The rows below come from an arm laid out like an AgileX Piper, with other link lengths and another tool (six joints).
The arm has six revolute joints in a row. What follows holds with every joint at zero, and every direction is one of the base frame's.
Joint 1 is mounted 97.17 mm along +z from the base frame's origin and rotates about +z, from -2.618 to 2.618 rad.
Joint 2 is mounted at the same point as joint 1 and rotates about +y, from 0 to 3.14 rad.
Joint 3 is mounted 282.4 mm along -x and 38.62 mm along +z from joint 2 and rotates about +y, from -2.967 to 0 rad.
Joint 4 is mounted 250.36 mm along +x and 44.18 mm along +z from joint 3 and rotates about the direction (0.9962, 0, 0.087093), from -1.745 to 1.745 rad.
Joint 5 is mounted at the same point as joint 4 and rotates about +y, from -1.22 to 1.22 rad.
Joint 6 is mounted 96.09 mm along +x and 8.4 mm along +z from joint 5 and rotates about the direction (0.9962, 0, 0.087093), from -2.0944 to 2.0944 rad.
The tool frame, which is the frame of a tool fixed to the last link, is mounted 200.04 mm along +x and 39 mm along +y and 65.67 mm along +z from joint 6; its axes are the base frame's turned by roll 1.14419, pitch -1.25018 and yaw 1.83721 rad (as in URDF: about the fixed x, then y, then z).
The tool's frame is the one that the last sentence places.
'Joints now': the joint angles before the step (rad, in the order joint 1, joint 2, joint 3, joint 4, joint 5, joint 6). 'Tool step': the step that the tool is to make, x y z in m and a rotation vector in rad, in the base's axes. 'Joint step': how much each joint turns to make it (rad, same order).
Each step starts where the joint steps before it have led.
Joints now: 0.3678, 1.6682, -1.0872, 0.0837, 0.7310, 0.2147
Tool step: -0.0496, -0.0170, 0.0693, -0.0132, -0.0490, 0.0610
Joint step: 0.0000, -0.2735, 0.0409, -0.0214, 0.1943, -0.0428
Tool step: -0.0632, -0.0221, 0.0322, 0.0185, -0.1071, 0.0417
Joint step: 0.0002, -0.3434, 0.2055, -0.0036, 0.0335, -0.0429
